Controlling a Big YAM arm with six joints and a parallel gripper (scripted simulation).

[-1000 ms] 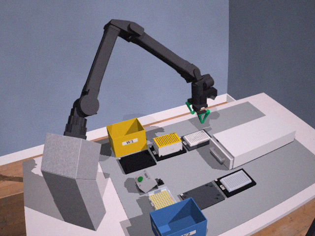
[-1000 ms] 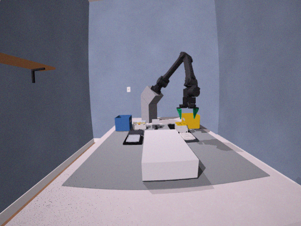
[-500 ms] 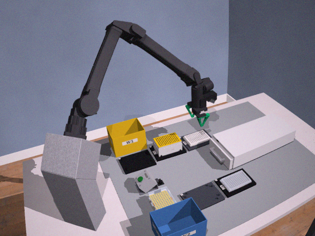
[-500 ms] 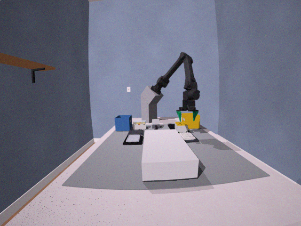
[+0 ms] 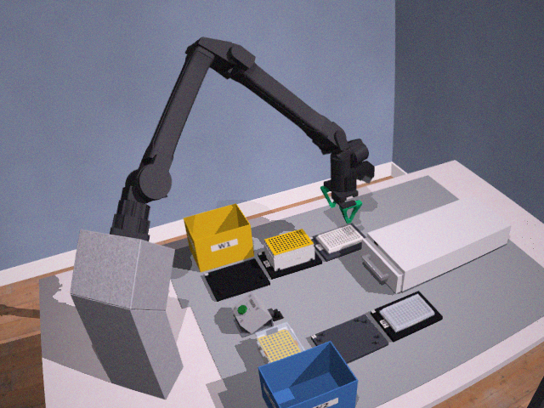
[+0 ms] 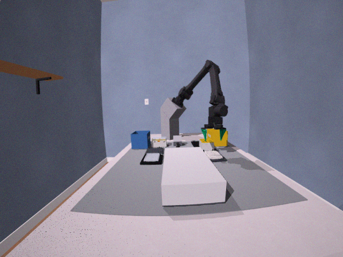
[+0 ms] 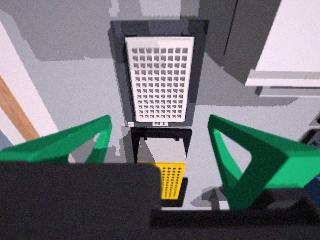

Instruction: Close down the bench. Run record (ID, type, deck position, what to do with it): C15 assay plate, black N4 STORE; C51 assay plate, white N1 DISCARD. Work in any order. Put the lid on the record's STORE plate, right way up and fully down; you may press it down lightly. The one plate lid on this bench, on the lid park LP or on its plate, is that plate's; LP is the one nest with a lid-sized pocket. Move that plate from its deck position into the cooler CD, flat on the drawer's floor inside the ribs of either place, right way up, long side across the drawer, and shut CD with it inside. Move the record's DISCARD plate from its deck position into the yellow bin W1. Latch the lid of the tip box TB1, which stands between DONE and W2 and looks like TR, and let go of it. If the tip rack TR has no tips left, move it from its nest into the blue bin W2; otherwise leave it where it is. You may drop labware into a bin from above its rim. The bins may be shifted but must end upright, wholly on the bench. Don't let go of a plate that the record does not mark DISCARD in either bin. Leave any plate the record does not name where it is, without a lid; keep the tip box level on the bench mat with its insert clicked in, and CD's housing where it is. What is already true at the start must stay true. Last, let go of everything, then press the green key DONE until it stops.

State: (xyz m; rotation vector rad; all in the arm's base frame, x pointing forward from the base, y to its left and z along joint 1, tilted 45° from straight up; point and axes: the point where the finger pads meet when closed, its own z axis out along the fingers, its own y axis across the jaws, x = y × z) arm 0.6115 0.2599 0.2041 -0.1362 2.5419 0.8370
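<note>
The white assay plate lies 100 mm below my hand. Also, from my hand: N1 label: 100 mm below, 70 mm behind, 20 mm to the right; clear plate lid: 160 mm to the right, 160 mm ahead, 90 mm below; tip rack TR: 180 mm behind, 60 mm below, 50 mm to the right.
</note>
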